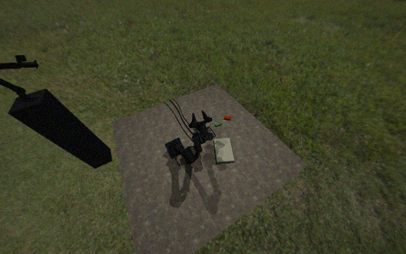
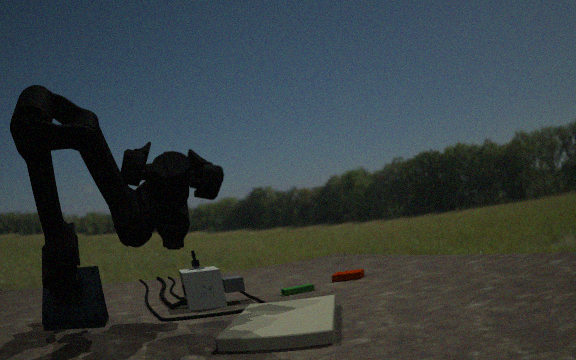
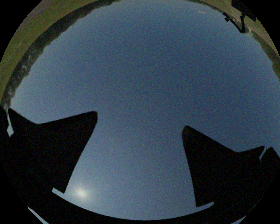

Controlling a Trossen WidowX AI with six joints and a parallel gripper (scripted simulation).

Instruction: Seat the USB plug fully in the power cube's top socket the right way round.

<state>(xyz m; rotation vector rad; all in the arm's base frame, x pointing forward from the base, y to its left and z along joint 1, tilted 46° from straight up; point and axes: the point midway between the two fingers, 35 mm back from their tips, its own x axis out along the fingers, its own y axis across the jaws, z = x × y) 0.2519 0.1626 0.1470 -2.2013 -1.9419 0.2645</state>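
My gripper tip is 22 cm above the dark USB plug, 6 cm to the right of it and 3 cm short of it. From my gripper tip the other things lie so: green piece 31 cm below, 22 cm ahead, 2 cm to the left; flat pale slab 30 cm below, 23 cm to the right, 10 cm ahead; orange piece 35 cm ahead, 30 cm below, 4 cm to the left.
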